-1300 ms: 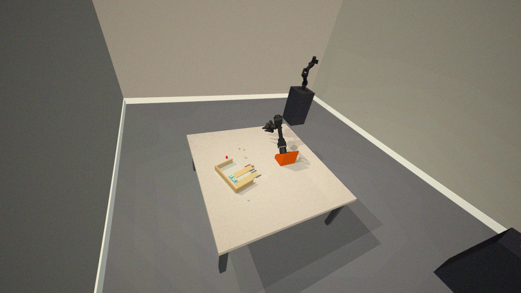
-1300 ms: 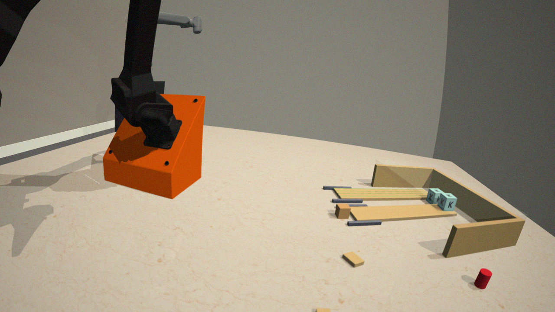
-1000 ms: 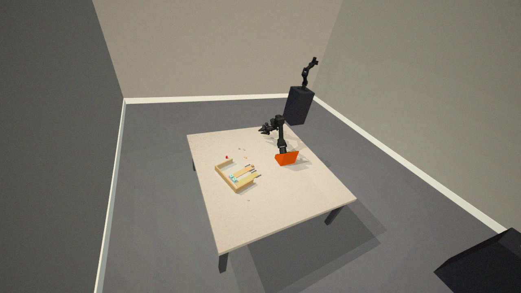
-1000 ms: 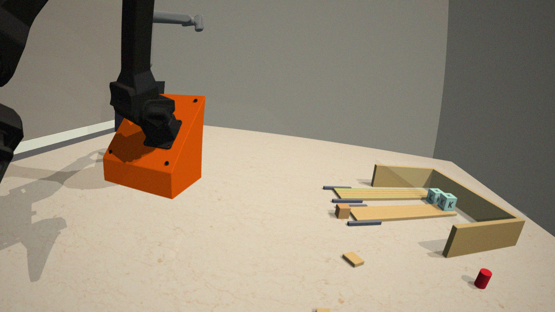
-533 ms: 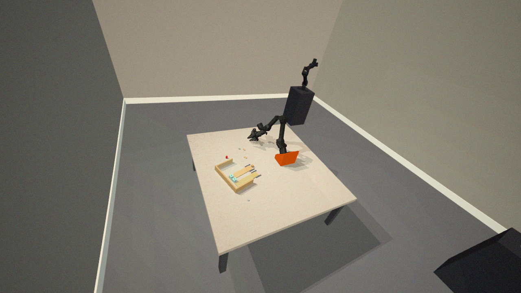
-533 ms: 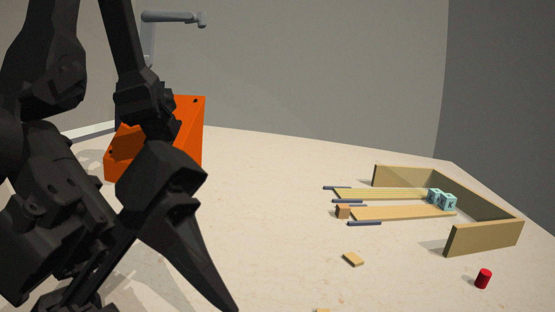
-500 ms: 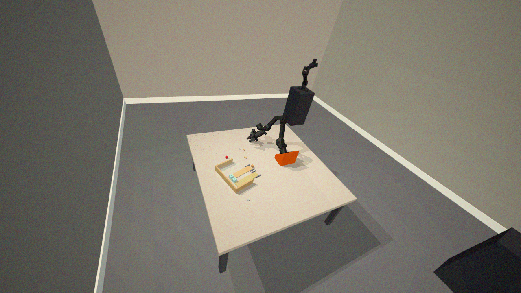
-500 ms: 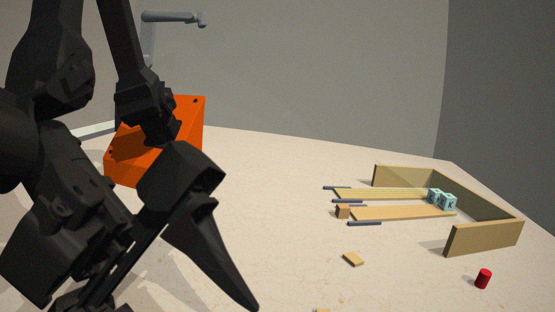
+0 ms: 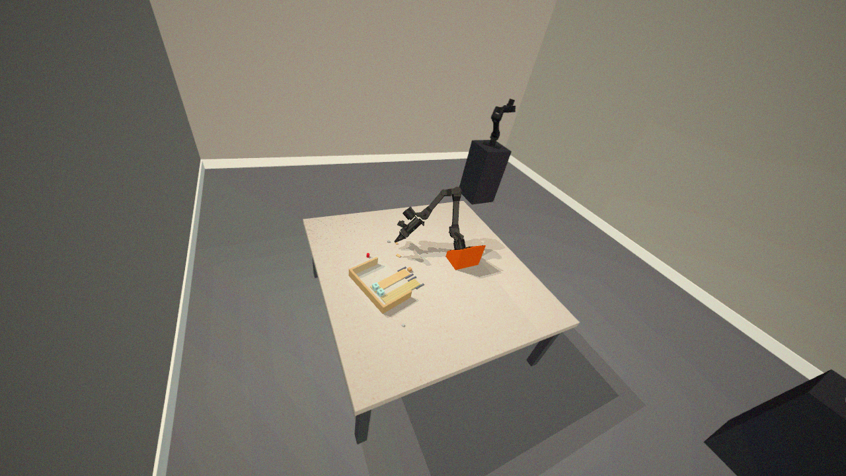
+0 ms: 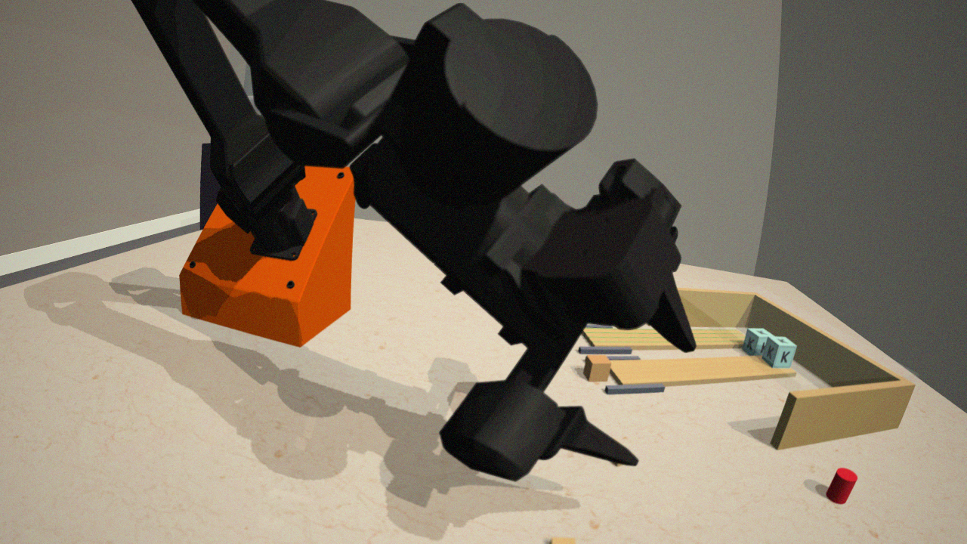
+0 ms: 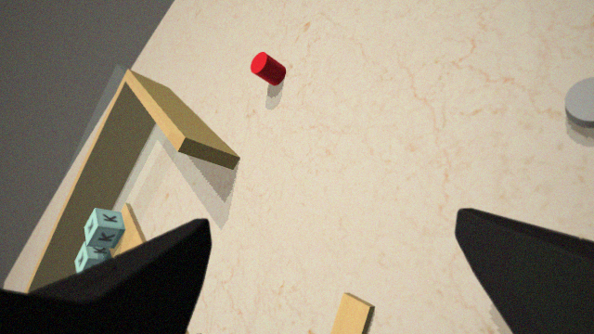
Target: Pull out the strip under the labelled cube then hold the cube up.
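The small tan block is 30 mm behind my gripper tip, 190 mm to the left of it and 70 mm below it. Also, from my gripper tip: grey disc (160 mm ahead, 540 mm to the left, 70 mm below); then red cylinder (170 mm ahead, 10 mm to the left, 60 mm below); then plain wooden strip (110 mm ahead, 240 mm to the left, 70 mm below).
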